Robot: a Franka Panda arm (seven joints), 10 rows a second.
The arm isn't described. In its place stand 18 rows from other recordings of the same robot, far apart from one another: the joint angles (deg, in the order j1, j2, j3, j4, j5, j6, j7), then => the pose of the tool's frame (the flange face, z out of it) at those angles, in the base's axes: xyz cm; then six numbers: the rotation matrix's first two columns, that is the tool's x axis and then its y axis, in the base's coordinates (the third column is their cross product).
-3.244 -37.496 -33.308 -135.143 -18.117 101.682 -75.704 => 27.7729 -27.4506 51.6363 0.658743 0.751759 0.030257 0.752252 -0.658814 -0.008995
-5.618 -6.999 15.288 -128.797 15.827 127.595 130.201 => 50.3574 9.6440 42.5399 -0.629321 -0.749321 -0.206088 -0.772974 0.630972 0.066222
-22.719 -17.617 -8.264 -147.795 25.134 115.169 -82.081 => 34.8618 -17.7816 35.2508 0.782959 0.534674 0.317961 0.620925 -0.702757 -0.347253
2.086 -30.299 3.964 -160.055 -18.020 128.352 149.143 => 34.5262 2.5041 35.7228 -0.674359 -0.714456 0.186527 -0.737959 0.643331 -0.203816
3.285 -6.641 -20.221 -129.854 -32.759 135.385 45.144 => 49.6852 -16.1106 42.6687 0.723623 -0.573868 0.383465 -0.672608 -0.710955 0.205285
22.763 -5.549 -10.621 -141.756 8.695 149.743 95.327 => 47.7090 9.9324 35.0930 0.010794 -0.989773 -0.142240 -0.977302 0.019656 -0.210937
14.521 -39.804 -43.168 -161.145 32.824 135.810 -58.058 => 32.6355 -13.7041 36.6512 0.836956 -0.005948 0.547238 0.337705 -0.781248 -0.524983
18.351 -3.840 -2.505 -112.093 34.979 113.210 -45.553 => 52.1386 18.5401 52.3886 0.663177 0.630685 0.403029 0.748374 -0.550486 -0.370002
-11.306 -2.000 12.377 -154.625 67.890 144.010 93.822 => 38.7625 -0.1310 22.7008 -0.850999 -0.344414 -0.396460 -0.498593 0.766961 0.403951
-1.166 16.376 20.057 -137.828 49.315 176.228 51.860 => 49.8472 10.9322 22.7562 0.152094 -0.964011 -0.218060 -0.925299 -0.061332 -0.374247
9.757 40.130 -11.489 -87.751 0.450 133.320 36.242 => 71.9058 0.2324 26.0334 0.808520 -0.567273 0.156514 -0.578722 -0.814696 0.036758
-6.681 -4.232 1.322 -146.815 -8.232 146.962 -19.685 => 45.1805 -4.0248 29.9291 0.931857 0.360947 0.036867 0.355408 -0.928524 0.107375
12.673 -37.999 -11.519 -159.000 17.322 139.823 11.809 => 36.0940 1.1048 42.8709 0.905620 -0.387316 0.172737 -0.290317 -0.863111 -0.413226
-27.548 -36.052 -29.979 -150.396 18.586 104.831 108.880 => 20.8148 -27.0943 41.9059 -0.893496 -0.110997 -0.435138 -0.310065 0.853412 0.418984
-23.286 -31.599 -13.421 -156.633 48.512 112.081 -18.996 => 30.5247 -15.9480 38.8206 0.793985 -0.594320 -0.127956 -0.458780 -0.447659 -0.767543
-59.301 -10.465 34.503 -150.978 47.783 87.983 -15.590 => 32.8510 -6.9893 28.4333 0.716900 -0.186244 -0.671839 -0.666973 -0.463783 -0.583140
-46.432 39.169 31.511 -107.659 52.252 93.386 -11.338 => 56.4096 -8.0874 21.3964 0.801542 0.000777 -0.597937 -0.589198 -0.169329 -0.790047
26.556 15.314 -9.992 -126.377 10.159 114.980 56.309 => 47.4198 15.0418 23.2805 0.616972 -0.727006 -0.301344 -0.645110 -0.686516 0.335453
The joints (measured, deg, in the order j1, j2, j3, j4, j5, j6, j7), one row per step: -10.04, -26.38, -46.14, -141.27, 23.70, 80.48, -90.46; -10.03, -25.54, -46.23, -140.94, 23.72, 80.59, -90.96; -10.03, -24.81, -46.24, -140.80, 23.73, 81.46, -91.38; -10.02, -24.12, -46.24, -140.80, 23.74, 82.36, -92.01; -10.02, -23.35, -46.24, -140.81, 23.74, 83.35, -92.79; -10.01, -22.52, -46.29, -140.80, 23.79, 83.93, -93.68; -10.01, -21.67, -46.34, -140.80, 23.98, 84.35, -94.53; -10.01, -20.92, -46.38, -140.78, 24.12, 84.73, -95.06; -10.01, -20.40, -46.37, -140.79, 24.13, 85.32, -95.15; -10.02, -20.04, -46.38, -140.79, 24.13, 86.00, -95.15; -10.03, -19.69, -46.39, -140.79, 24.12, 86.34, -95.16; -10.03, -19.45, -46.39, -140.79, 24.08, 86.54, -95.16; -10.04, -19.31, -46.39, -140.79, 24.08, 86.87, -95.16; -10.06, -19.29, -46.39, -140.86, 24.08, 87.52, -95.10
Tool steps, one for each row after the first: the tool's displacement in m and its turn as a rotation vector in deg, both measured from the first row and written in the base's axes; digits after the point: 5 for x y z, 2 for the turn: 0.00124, -0.00237, -0.00211, -0.18, 0.16, 0.00; 0.00318, -0.00511, -0.00502, -0.84, 0.20, -0.36; 0.00497, -0.00714, -0.00859, -1.46, 0.09, -0.56; 0.00680, -0.00938, -0.01267, -2.15, -0.08, -0.72; 0.00813, -0.01098, -0.01683, -2.51, -0.20, -0.63; 0.00941, -0.01214, -0.02097, -2.65, -0.30, -0.56; 0.01049, -0.01327, -0.02454, -2.79, -0.20, -0.60; 0.01152, -0.01455, -0.02732, -3.17, 0.09, -0.86; 0.01234, -0.01618, -0.02932, -3.64, 0.27, -1.25; 0.01280, -0.01707, -0.03118, -3.86, 0.52, -1.43; 0.01309, -0.01756, -0.03247, -4.00, 0.73, -1.51; 0.01344, -0.01835, -0.03326, -4.24, 0.78, -1.69; 0.01383, -0.01953, -0.03396, -4.69, 0.73, -2.08
